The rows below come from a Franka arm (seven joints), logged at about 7 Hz.
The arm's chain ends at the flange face. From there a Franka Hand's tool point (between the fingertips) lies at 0.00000 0.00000 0.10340 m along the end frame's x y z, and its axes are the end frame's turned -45 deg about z.
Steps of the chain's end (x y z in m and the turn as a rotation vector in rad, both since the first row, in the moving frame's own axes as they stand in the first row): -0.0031, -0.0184, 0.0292, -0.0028, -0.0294, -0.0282; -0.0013, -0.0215, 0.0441, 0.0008, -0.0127, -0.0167; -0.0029, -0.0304, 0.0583, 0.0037, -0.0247, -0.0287; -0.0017, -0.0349, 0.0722, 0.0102, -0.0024, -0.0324; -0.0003, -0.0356, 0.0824, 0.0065, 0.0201, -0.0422
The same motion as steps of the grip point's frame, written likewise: 0.0084, -0.0171, 0.0292, 0.0188, -0.0228, -0.0282; 0.0134, -0.0171, 0.0441, 0.0095, -0.0084, -0.0167; 0.0179, -0.0256, 0.0583, 0.0201, -0.0148, -0.0287; 0.0240, -0.0268, 0.0722, 0.0089, 0.0055, -0.0324; 0.0269, -0.0244, 0.0824, -0.0096, 0.0188, -0.0422
